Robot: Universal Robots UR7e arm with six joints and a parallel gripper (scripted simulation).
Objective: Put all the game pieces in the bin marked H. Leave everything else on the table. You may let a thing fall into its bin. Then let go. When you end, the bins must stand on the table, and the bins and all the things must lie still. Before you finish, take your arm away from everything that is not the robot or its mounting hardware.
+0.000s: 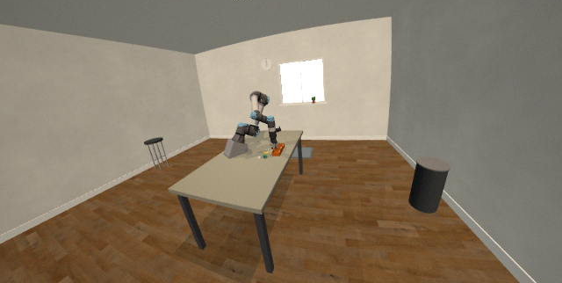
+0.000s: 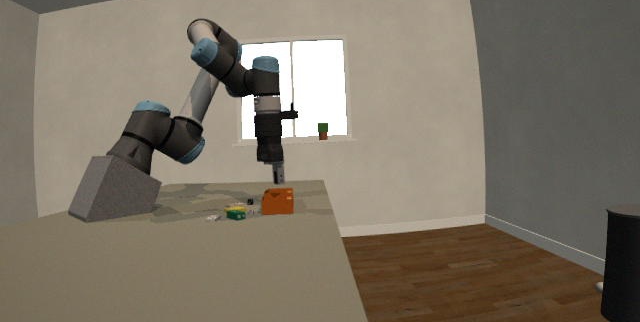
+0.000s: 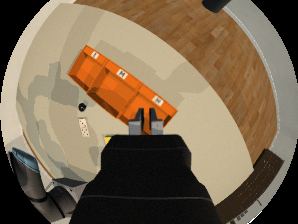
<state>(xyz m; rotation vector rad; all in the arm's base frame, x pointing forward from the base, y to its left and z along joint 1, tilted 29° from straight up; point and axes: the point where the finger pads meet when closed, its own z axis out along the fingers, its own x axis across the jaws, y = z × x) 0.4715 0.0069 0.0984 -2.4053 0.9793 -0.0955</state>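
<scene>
Right now the orange bin is 80 mm to the left of my hand, 70 mm below it and 20 mm behind it. Round my hand: yellow flat piece: 130 mm behind, 90 mm below, 10 mm to the right; grey thing: 90 mm below, 70 mm behind, 40 mm to the right; green block: 110 mm to the right, 90 mm below, 90 mm behind.
</scene>
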